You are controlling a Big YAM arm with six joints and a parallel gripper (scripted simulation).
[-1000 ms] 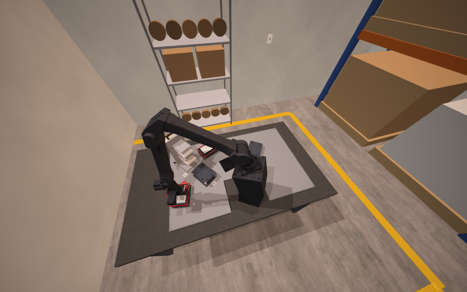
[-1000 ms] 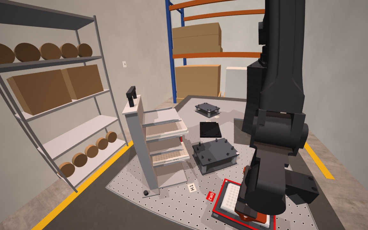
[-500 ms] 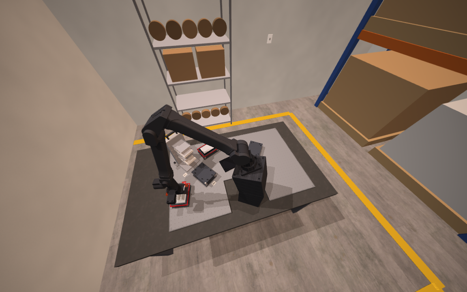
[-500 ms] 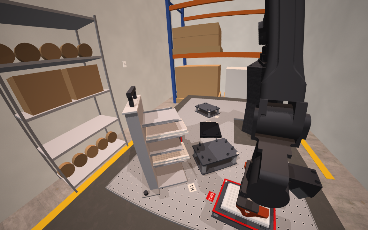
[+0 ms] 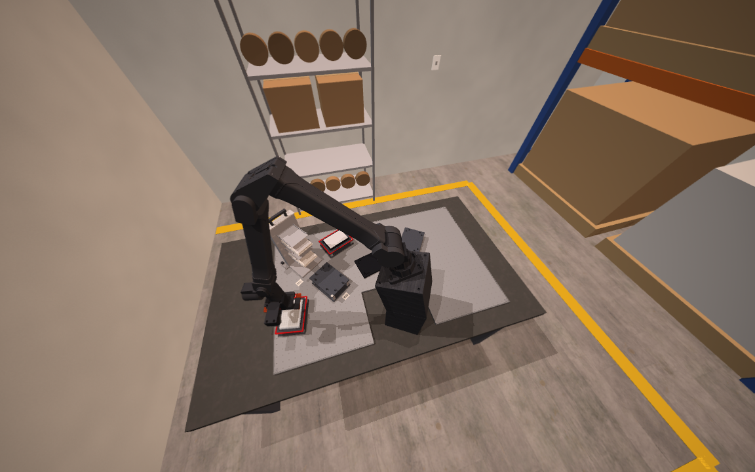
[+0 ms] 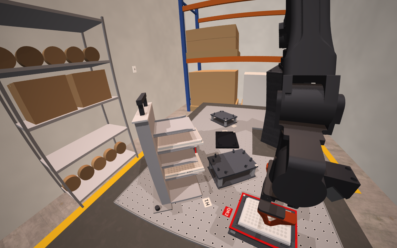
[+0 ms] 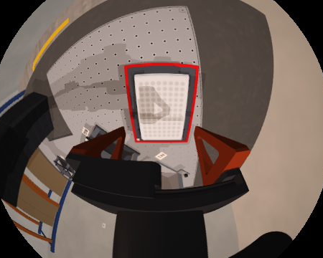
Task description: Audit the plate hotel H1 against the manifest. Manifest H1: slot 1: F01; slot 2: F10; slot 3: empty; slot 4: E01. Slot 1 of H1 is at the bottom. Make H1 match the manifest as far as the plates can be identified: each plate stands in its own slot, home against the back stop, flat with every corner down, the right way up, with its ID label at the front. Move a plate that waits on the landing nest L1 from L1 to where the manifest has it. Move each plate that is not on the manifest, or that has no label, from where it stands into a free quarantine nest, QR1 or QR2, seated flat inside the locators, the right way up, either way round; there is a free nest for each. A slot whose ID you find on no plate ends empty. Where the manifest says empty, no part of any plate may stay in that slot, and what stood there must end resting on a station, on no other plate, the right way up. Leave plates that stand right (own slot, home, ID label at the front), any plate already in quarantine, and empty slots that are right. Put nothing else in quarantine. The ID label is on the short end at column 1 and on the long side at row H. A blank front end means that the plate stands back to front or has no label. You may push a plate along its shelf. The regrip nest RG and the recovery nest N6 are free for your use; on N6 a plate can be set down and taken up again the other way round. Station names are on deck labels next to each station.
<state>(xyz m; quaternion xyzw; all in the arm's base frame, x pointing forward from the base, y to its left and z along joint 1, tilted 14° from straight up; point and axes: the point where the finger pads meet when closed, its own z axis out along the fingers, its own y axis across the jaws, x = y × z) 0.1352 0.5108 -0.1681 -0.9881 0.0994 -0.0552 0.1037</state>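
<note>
Now: hand 120 mm short of the dark regrip nest, 190 mm to the left of it and 50 mm above it. From my hand the other things lie so: H1 deck label: 170 mm ahead, 30 mm to the right, 110 mm below; then quarantine nest QR2: 70 mm below; then plate hotel H1: 340 mm ahead, 30 mm to the right, 40 mm above.
</note>
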